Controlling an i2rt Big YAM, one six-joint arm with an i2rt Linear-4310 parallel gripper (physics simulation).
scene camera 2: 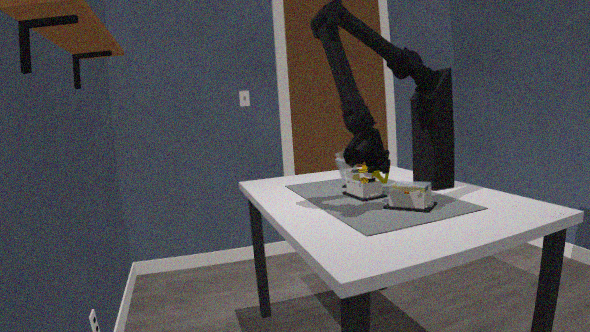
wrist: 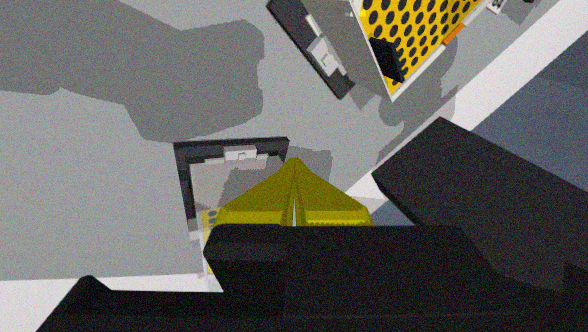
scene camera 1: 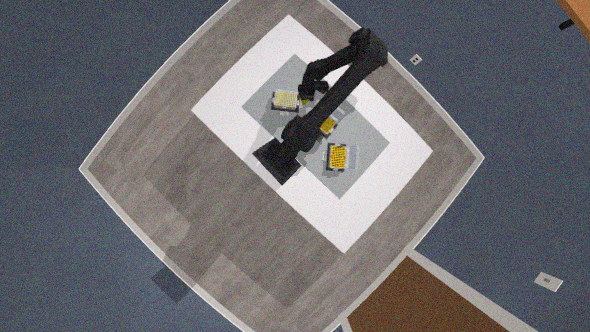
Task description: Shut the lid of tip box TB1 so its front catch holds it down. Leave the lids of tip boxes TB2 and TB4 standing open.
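Frame: origin at the arm's base, x left, y back, z up, level; millimetres.
Seen in the pictures: gripper, fingertip midpoint: [scene camera 2: 384, 183] [wrist: 294, 165] [scene camera 1: 303, 104]; arm's base, link origin: [scene camera 2: 429, 82] [scene camera 1: 278, 160].
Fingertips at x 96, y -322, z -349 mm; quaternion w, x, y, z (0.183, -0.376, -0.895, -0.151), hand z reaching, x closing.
Note:
Offsets run from my fingertips to a thing's top centre. "spot": to the spot under its first point. Level surfaces: height alone.
TB1 @(dz +8, dx +89, dy +45 mm) [scene camera 1: 286, 100] [scene camera 2: 410, 196] [wrist: 212, 185] is a pale box with a yellow rack under a clear lid, which lies low over the rack. Its front catch @(spot: dz -52, dx +33, dy -5 mm) [wrist: 241, 153] shows in the wrist view; whether it holds the lid cannot be told. TB4 @(dz +5, dx -142, dy +5 mm) [scene camera 1: 327, 126] [scene camera 2: 364, 190] [wrist: 420, 30] stands with its clear lid @(spot: dz +39, dx -191, dy -70 mm) [scene camera 1: 340, 114] open. TB2 @(dz +5, dx -324, dy +108 mm) [scene camera 1: 337, 157] has its clear lid [scene camera 1: 353, 157] open. My gripper [scene camera 1: 304, 102] [scene camera 2: 384, 181] [wrist: 294, 165] is shut and empty, with its yellow tips together beside TB1, on the side towards TB4. The fingers and palm hide much of TB1 in the wrist view.
The boxes stand on a grey mat @(dz -70 mm) [scene camera 1: 367, 142] [scene camera 2: 370, 227] on the white table @(dz -73 mm) [scene camera 1: 410, 150] [scene camera 2: 320, 250]. The black arm base [scene camera 1: 277, 162] [scene camera 2: 432, 145] stands at the table's edge. The arm passes over the mat near TB4.

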